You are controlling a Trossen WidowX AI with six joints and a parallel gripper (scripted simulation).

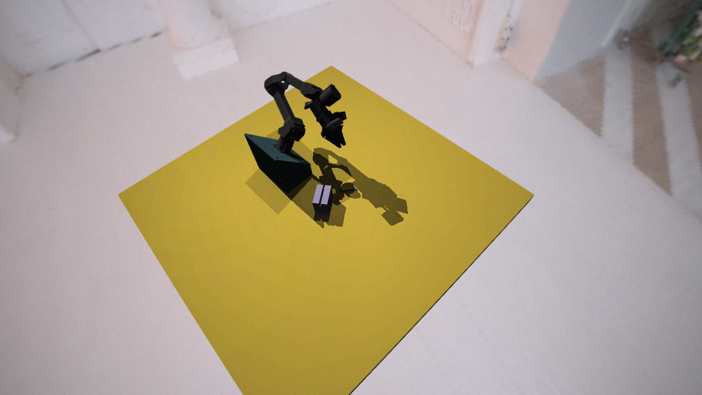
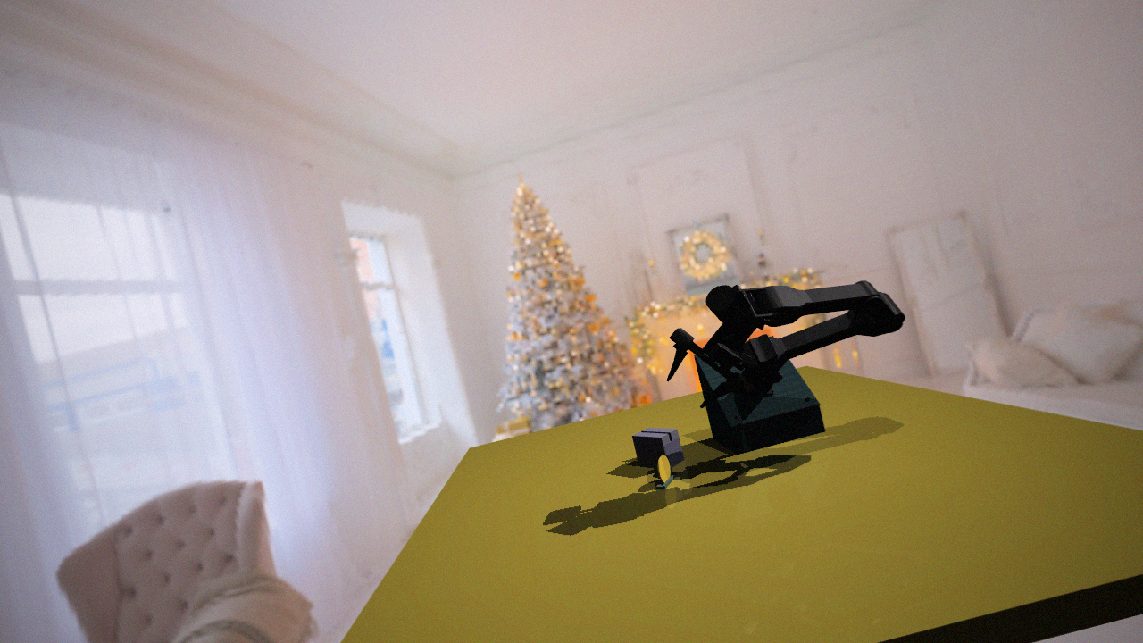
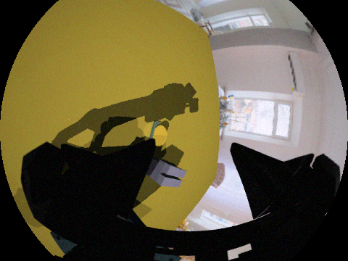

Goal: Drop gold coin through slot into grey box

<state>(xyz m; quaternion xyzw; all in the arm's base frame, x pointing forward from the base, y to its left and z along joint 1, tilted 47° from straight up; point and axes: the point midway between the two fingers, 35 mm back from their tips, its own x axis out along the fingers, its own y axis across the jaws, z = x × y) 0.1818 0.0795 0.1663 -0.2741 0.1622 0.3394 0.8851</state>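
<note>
Now: gripper tip 16 cm above the gold coin, 7 cm short of it and 5 cm to the left of it.
</note>
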